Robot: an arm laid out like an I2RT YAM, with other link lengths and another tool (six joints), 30 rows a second.
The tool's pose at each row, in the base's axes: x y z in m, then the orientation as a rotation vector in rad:
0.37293, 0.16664, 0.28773, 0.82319, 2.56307, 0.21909
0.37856, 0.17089, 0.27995, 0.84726, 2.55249, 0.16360
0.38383, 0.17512, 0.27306, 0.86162, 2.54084, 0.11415
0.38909, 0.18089, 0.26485, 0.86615, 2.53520, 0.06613
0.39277, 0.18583, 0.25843, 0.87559, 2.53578, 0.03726
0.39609, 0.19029, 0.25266, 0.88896, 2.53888, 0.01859
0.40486, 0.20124, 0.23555, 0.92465, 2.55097, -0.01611
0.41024, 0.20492, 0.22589, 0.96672, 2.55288, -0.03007
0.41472, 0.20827, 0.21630, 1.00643, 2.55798, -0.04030
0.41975, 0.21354, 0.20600, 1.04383, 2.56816, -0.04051
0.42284, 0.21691, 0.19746, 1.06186, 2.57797, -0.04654
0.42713, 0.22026, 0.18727, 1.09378, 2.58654, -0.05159
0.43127, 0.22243, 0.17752, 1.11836, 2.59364, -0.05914
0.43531, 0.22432, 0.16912, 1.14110, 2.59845, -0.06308
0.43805, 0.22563, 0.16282, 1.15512, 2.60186, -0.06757
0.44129, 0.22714, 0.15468, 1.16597, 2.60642, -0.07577
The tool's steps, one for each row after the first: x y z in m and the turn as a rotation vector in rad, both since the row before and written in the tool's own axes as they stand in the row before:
0.00117, 0.00420, 0.00955, 0.03873, -0.02020, 0.00919
0.00132, 0.00456, 0.00840, 0.03257, -0.02066, 0.00380
0.00295, 0.00577, 0.00930, 0.03126, -0.01631, -0.00377
0.00296, 0.00484, 0.00685, 0.02170, -0.00425, 0.00145
0.00270, 0.00450, 0.00606, 0.01663, 0.00170, 0.00521
0.00742, 0.01117, 0.01760, 0.03528, 0.01221, 0.01538
0.00235, 0.00490, 0.01031, 0.02037, 0.01030, 0.02505
0.00274, 0.00424, 0.00989, 0.01824, 0.01385, 0.02300
0.00385, 0.00606, 0.01037, 0.01257, 0.02045, 0.02129
0.00316, 0.00361, 0.00842, 0.01136, 0.01278, 0.00804
0.00283, 0.00432, 0.01033, 0.01384, 0.01654, 0.01723
0.00188, 0.00352, 0.01005, 0.01317, 0.01240, 0.01256
0.00126, 0.00348, 0.00876, 0.00970, 0.01087, 0.01236
0.00101, 0.00238, 0.00650, 0.00744, 0.00661, 0.00723
0.00134, 0.00278, 0.00834, 0.00937, 0.00557, 0.00451

